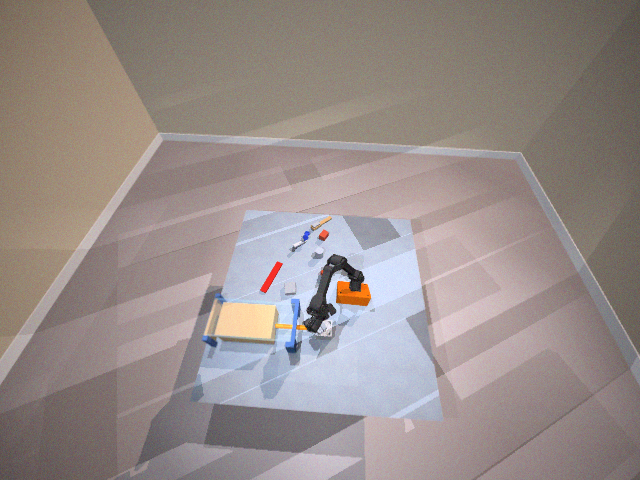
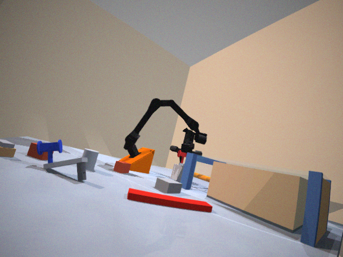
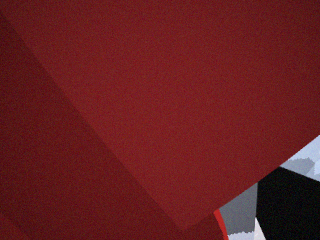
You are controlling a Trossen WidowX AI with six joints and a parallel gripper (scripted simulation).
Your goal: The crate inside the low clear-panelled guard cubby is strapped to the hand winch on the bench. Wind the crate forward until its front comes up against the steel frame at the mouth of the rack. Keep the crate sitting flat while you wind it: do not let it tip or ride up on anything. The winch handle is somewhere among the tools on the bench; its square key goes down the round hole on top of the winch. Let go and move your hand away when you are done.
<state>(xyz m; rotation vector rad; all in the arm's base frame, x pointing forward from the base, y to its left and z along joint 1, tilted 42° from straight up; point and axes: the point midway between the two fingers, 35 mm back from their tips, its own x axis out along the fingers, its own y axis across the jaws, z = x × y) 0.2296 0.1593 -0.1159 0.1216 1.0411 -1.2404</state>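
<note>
Right now my gripper tip is 2 cm below the red-knobbed winch handle, 1 cm to the left of it and 1 cm short of it. Also, from my gripper tip: red knob 5 cm above, 4 cm to the right, 3 cm ahead; then blue frame 13 cm ahead, 3 cm to the left, 2 cm above; then winch 6 cm below, 4 cm behind, 3 cm to the left.
</note>
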